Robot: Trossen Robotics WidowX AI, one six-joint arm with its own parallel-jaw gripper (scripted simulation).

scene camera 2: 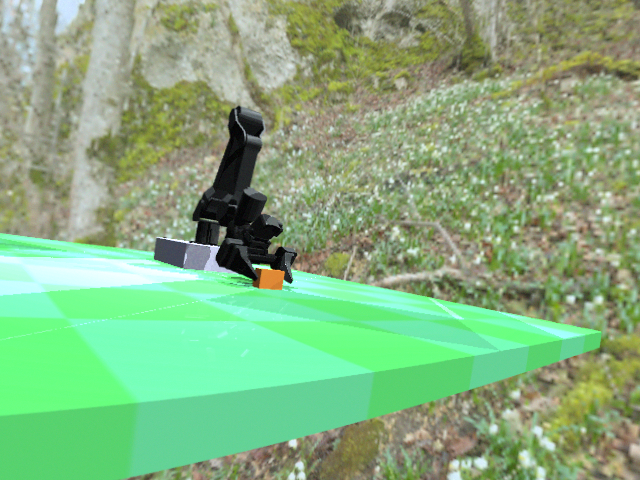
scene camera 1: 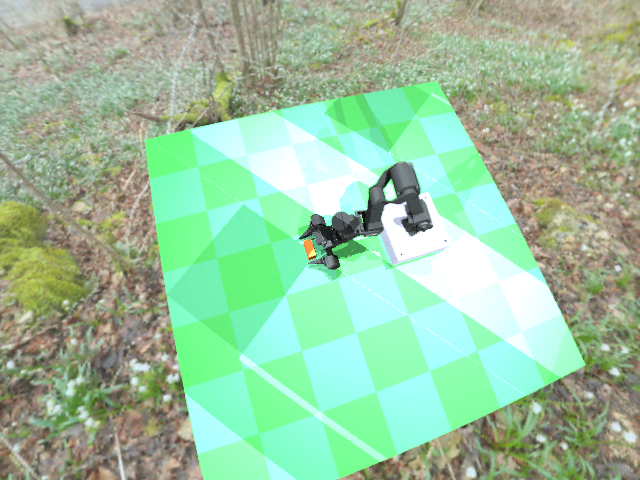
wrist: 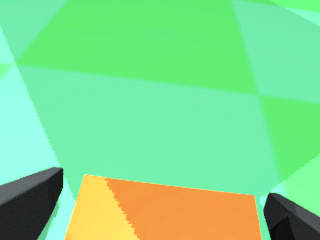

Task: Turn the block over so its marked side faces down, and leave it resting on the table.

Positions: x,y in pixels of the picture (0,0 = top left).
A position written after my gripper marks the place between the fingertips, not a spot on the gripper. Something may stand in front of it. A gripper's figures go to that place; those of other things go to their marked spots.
Labels:
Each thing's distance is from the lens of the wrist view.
my gripper (wrist: 165,190): 0.11 m
orange block (wrist: 101,201): 0.09 m

